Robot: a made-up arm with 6 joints.
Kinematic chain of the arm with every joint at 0, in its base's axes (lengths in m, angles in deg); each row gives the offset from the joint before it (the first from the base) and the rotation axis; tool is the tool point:
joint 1: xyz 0 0 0.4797 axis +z
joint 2: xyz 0.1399 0 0 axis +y
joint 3: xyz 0 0 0.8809 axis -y
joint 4: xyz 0 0 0.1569 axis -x
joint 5: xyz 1.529 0 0 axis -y
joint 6: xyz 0.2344 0 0 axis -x
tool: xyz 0 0 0
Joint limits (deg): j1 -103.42..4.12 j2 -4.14..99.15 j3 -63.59..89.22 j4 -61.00..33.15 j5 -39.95..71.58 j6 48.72..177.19
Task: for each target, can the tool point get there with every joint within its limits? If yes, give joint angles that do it. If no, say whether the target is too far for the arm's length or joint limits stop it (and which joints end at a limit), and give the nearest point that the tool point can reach.
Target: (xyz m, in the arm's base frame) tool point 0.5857 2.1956 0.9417
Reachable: no: joint limits stop it (at a limit: joint 1, joint 2, joint 3, joint 5) | nearest point 0.1491 0.6021 -0.1736 | short by 1.993 m
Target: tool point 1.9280 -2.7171 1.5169
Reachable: no: too far | nearest point 1.5407 -2.1713 1.2994 | short by 0.704 m
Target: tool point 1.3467 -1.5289 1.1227
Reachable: yes | joints -48.83 9.29 -4.82 8.06 12.82 115.59
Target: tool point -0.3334 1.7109 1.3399
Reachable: no: joint limits stop it (at a limit: joint 2, joint 3, joint 5) | nearest point -0.1186 0.6088 -0.1735 | short by 1.884 m
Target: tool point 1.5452 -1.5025 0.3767
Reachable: yes | joints -44.26 31.71 -2.39 17.08 1.94 104.88
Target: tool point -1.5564 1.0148 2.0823
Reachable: no: joint limits stop it (at a limit: joint 2, joint 3, joint 5) | nearest point -0.3320 0.2164 2.9364 | short by 1.693 m
